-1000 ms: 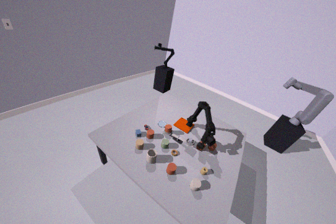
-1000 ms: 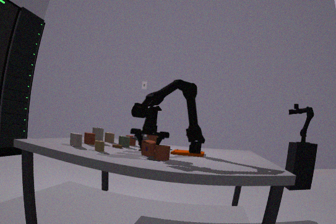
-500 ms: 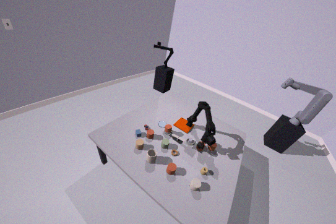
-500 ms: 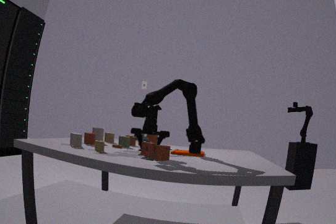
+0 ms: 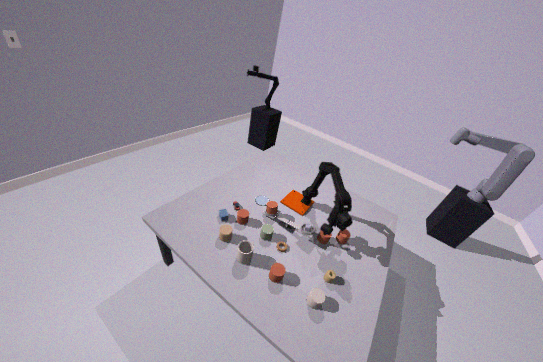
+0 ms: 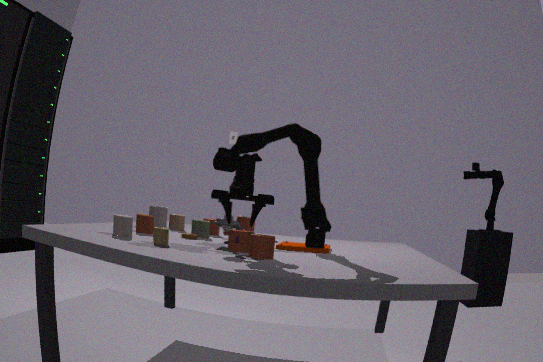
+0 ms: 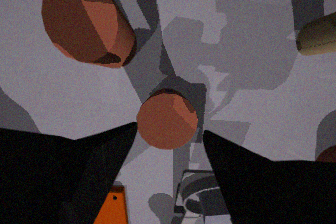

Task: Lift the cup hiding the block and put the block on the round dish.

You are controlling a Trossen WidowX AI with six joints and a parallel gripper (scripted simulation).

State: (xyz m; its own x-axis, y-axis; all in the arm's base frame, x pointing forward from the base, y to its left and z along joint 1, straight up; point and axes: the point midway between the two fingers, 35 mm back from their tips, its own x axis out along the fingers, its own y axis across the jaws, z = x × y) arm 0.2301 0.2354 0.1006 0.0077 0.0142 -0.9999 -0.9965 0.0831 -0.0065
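The grey block is 100 mm to the right of my gripper tip, 60 mm ahead of it and 10 mm above it. From my gripper tip the other things lie so: balance (230 mm to the right, 60 mm below, 60 mm ahead); then pale round dish (480 mm to the right, 80 mm below, 20 mm behind); then balance beam (230 mm to the right, 60 mm ahead, 40 mm below).
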